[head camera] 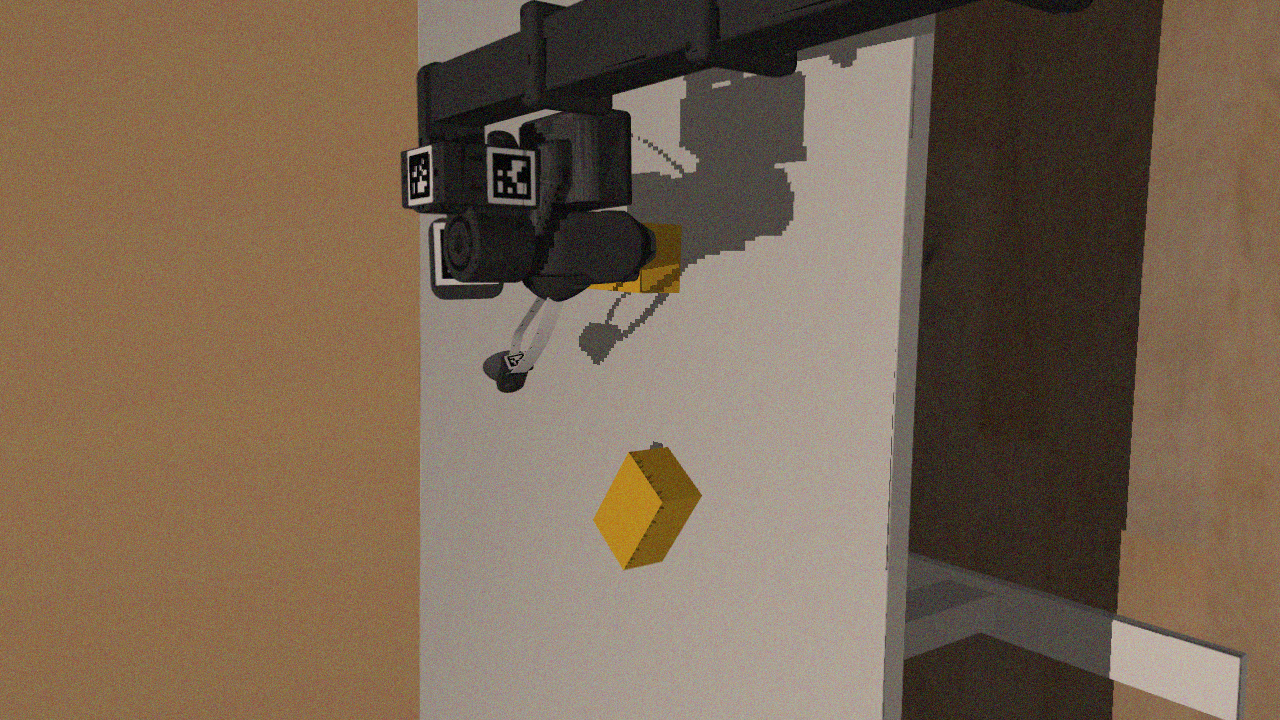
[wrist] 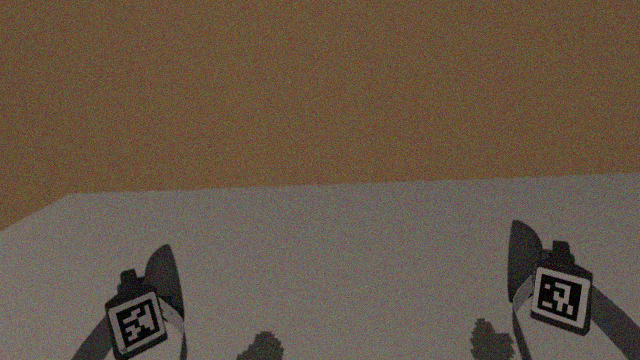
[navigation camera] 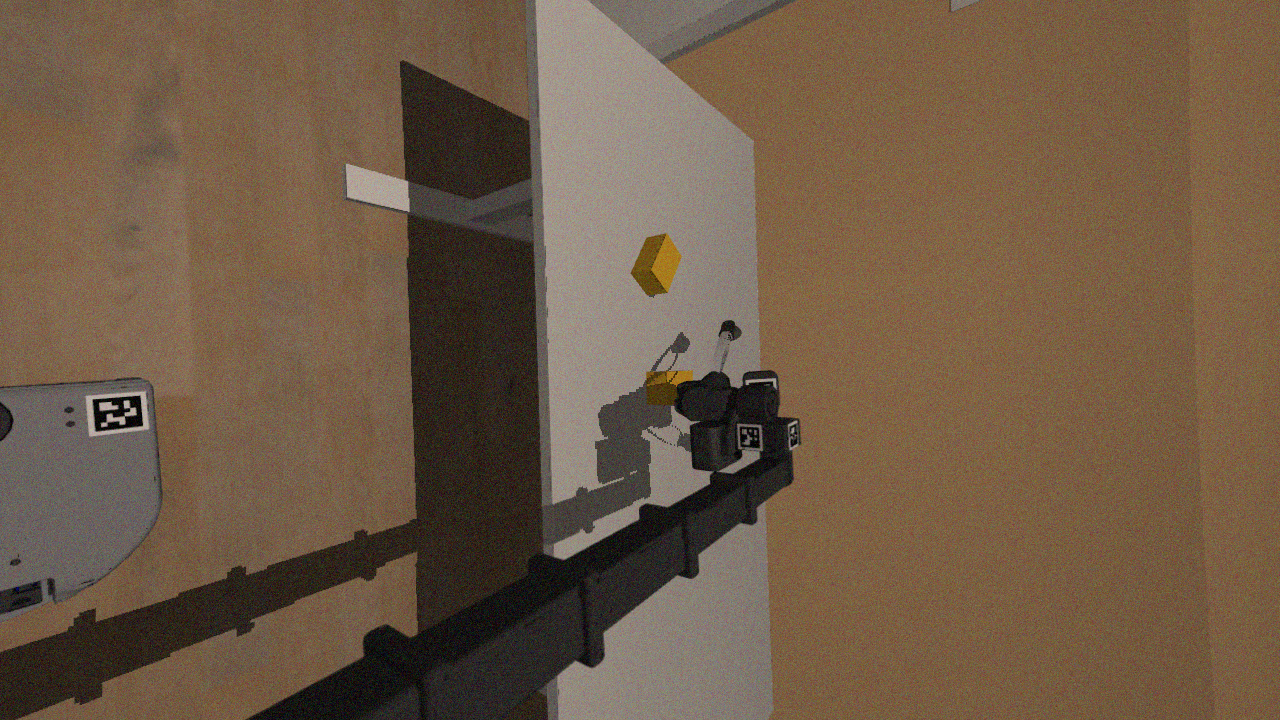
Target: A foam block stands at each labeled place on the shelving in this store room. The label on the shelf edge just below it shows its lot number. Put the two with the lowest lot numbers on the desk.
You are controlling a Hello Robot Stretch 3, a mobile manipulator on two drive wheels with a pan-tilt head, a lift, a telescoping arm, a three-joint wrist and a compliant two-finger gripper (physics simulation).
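Frame: origin at the robot's base, x right, y ahead, z up, level; millimetres.
Where they show: gripper, fingertip midpoint: (navigation camera: 735, 381).
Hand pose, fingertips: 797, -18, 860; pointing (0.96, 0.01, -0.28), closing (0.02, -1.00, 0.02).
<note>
Each offset is from my fingertips to the top centre of the thing, as dx, dy, dz. "spot": to the spot under its first point. Level surfaces: height alone.
A yellow foam block @[-56, +220, -94] (head camera: 628, 512) (navigation camera: 663, 265) stands on the white desk @[dz -139] (head camera: 769, 402) (navigation camera: 608, 161) (wrist: 300, 215), set at an angle. A second yellow block @[-34, -7, -94] (head camera: 660, 279) (navigation camera: 662, 391) is on the desk, partly hidden behind the wrist in the head and navigation views. My gripper (wrist: 340, 262) is open over the desk, its fingers wide apart with no block between them in the wrist view. One finger shows in the head view, to the left of the second block; the wrist hides much of the gripper there. Lot labels and shelving places do not show readably.
The dark telescoping arm (head camera: 617, 62) (navigation camera: 572, 617) reaches across the desk. The desk's long edge @[spot: -311, +104, -145] (head camera: 899, 402) (navigation camera: 539, 358) faces the wooden floor, with a grey desk leg foot (head camera: 1174, 667) (navigation camera: 375, 188) sticking out. A tan wall (head camera: 205, 358) (navigation camera: 975, 358) (wrist: 320, 90) is beyond the far edge.
</note>
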